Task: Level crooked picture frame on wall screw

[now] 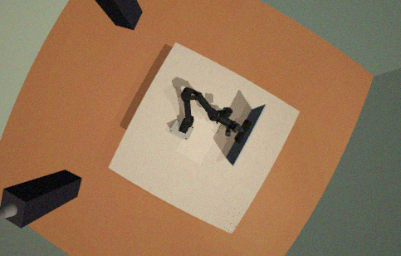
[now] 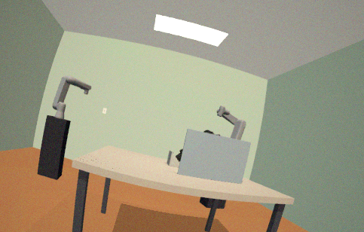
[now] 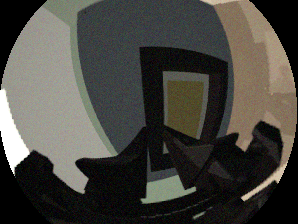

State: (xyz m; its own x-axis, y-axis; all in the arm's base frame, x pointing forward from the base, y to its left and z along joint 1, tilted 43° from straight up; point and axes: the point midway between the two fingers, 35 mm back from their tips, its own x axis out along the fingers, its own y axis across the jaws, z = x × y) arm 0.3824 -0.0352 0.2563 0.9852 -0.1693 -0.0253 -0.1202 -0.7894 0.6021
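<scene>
Now: the picture frame 5 cm below my gripper tip. The rest, counted from my gripper tip: blue-grey wall panel (7 cm below, 2 cm ahead, 1 cm to the right).
</scene>
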